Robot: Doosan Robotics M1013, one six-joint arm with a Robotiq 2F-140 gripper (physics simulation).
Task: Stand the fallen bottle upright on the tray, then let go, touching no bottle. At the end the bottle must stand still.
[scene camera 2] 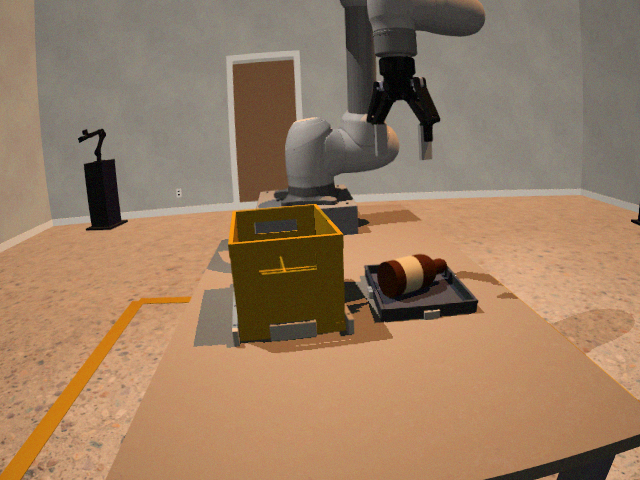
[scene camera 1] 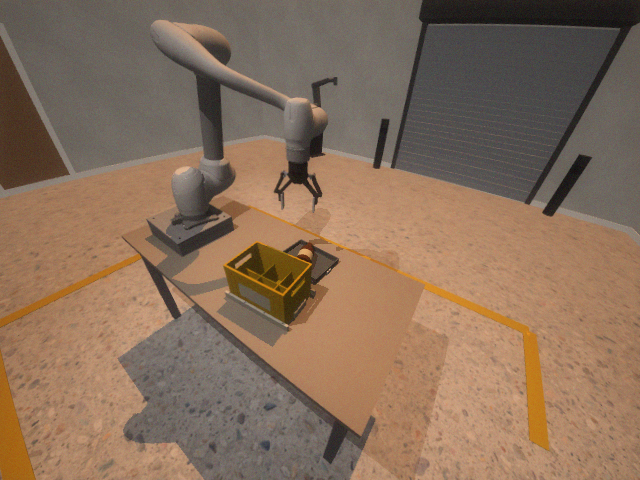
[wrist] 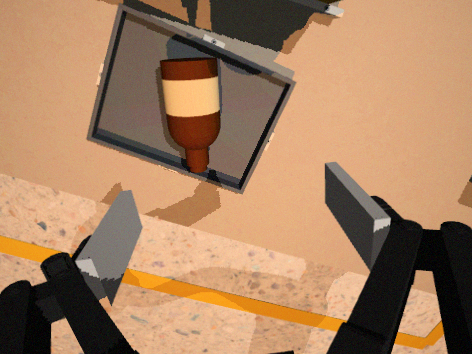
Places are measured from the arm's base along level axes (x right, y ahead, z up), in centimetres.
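Pixels of known places: gripper, fingertip midpoint: (scene camera 2: 402, 157) (scene camera 1: 298, 209) (wrist: 230, 196); arm's base at its link origin: (scene camera 2: 312, 198) (scene camera 1: 196, 217).
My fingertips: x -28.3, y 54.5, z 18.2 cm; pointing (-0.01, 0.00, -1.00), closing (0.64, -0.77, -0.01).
Note:
For each thing: its top centre in the pictures, then the offset to it from my fingertips. Level surfaces: height alone.
- brown bottle at its top centre: (wrist: 191, 125) (scene camera 2: 417, 255) (scene camera 1: 306, 247) dx -2.7, dy +3.4, dz -20.1 cm
- dark shallow tray at its top centre: (wrist: 188, 111) (scene camera 2: 416, 281) (scene camera 1: 307, 257) dx -2.6, dy +4.5, dz -25.4 cm
- yellow crate at its top centre: (scene camera 2: 279, 220) (scene camera 1: 268, 264) dx +23.9, dy +11.7, dz -10.5 cm
- table at its surface level: dz -28.0 cm
A brown bottle (scene camera 1: 306, 252) (scene camera 2: 412, 274) (wrist: 192, 102) with a cream label lies on its side in the dark shallow tray (scene camera 1: 330, 268) (scene camera 2: 429, 311) (wrist: 104, 75). Its neck is at the tray wall farther from the yellow crate, and its base is toward the crate side. My gripper (scene camera 1: 298, 209) (scene camera 2: 402, 156) (wrist: 230, 196) is open and empty, pointing down high above the table and the tray. In the wrist view the bottle lies ahead of the two fingertips, its long axis running between them.
A yellow crate (scene camera 1: 253, 289) (scene camera 2: 289, 289) with inner dividers stands beside the tray, held by light brackets on the table (scene camera 1: 356, 330) (scene camera 2: 330, 413) (wrist: 350, 115). The arm's base (scene camera 1: 191, 235) (scene camera 2: 341, 217) stands at the table's far end.

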